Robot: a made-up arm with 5 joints. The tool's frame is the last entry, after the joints.
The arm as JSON. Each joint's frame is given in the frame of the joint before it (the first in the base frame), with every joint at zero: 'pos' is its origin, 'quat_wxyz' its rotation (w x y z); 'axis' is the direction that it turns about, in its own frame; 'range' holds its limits. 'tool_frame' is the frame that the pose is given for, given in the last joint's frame.
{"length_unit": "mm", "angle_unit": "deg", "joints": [
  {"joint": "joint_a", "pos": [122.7, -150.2, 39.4], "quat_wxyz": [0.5, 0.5, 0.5, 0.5], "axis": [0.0, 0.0, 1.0], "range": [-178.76, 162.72]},
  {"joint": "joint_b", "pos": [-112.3, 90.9, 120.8], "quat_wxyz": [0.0, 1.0, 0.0, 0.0], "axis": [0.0, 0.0, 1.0], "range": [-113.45, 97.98]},
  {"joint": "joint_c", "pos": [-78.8, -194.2, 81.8], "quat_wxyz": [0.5, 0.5, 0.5, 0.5], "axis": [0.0, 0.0, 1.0], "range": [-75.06, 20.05]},
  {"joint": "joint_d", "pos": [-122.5, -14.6, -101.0], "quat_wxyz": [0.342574, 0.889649, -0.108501, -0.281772], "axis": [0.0, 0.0, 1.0], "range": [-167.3, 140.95]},
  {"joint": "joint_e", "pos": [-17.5, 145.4, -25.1], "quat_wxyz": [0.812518, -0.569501, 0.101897, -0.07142], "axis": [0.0, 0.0, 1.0], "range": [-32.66, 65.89]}
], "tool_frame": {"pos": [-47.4, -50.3, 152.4], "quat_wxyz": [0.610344, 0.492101, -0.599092, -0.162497]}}
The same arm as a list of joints. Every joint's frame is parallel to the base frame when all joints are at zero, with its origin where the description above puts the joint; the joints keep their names.
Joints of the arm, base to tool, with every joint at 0 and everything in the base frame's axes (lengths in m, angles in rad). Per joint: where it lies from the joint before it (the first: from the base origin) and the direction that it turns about. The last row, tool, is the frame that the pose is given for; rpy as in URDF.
joint_a: origin 0.1227 -0.1502 0.0394 axis +x
joint_b: origin 0.1208 -0.1123 0.0909 axis -x
joint_c: origin -0.0818 -0.0788 0.1942 axis +y
joint_d: origin 0.0146 -0.1010 0.1225 axis 0.548396 -0.606495 0.575696
joint_e: origin 0.0873 0.1202 -0.0001 axis 0.952283 0.304995 -0.0116
tool: origin 0.1509 0.0309 0.0653 rpy 0.0712 -0.2289 -0.6305
Joint limits (rad, base to tool): -3.1200..2.8400 -1.9801..1.7101 -1.3100..0.3499 -2.9199..2.4600 -0.5700..1.1500

